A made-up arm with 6 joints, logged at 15 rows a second.
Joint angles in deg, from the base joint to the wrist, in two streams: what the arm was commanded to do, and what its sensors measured. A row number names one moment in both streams.
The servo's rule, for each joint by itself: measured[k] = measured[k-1] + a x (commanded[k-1-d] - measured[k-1]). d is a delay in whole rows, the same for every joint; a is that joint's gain. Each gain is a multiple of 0.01, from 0.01 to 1. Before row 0 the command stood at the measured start. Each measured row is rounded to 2 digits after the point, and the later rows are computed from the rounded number. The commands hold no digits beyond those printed.
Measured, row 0: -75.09, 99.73, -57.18, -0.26, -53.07, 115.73
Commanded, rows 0 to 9: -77.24, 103.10, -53.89, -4.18, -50.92, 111.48; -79.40, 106.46, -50.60, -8.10, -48.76, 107.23; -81.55, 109.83, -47.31, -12.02, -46.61, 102.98; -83.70, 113.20, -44.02, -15.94, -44.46, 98.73; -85.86, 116.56, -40.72, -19.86, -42.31, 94.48; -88.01, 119.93, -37.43, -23.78, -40.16, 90.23; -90.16, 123.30, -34.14, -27.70, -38.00, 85.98; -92.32, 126.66, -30.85, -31.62, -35.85, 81.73; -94.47, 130.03, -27.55, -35.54, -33.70, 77.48; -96.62, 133.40, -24.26, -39.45, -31.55, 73.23
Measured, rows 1 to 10: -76.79, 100.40, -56.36, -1.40, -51.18, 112.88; -78.85, 101.61, -54.92, -3.34, -49.05, 109.09; -80.98, 103.25, -53.02, -5.86, -46.90, 105.00; -83.13, 105.24, -50.77, -8.78, -44.75, 100.80; -85.29, 107.50, -48.26, -11.99, -42.60, 96.57; -87.44, 109.99, -45.55, -15.41, -40.45, 92.32; -89.59, 112.65, -42.70, -18.97, -38.29, 88.07; -91.75, 115.45, -39.74, -22.64, -36.14, 83.82; -93.90, 118.37, -36.69, -26.38, -33.99, 79.57; -96.05, 121.38, -33.58, -30.17, -31.84, 75.32
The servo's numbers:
d 0
a 0.79 0.20 0.25 0.29 0.88 0.67

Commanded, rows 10 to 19: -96.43, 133.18, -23.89, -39.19, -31.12, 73.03; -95.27, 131.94, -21.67, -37.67, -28.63, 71.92; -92.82, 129.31, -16.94, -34.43, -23.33, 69.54; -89.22, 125.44, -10.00, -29.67, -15.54, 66.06; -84.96, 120.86, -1.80, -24.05, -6.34, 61.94; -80.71, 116.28, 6.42, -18.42, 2.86, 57.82; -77.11, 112.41, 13.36, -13.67, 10.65, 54.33; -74.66, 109.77, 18.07, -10.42, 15.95, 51.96; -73.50, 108.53, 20.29, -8.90, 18.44, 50.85; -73.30, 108.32, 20.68, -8.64, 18.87, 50.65
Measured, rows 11 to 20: -96.35, 123.74, -31.16, -32.79, -31.21, 73.79; -95.50, 125.38, -28.79, -34.21, -28.94, 72.54; -93.38, 126.17, -25.83, -34.27, -24.00, 70.53; -90.09, 126.02, -21.87, -32.94, -16.56, 67.54; -86.04, 124.99, -16.85, -30.36, -7.57, 63.79; -81.83, 123.25, -11.03, -26.90, 1.61, 59.79; -78.10, 121.08, -4.93, -23.06, 9.57, 56.13; -75.38, 118.82, 0.82, -19.39, 15.18, 53.34; -73.89, 116.76, 5.69, -16.35, 18.05, 51.67; -73.42, 115.07, 9.44, -14.11, 18.77, 50.99
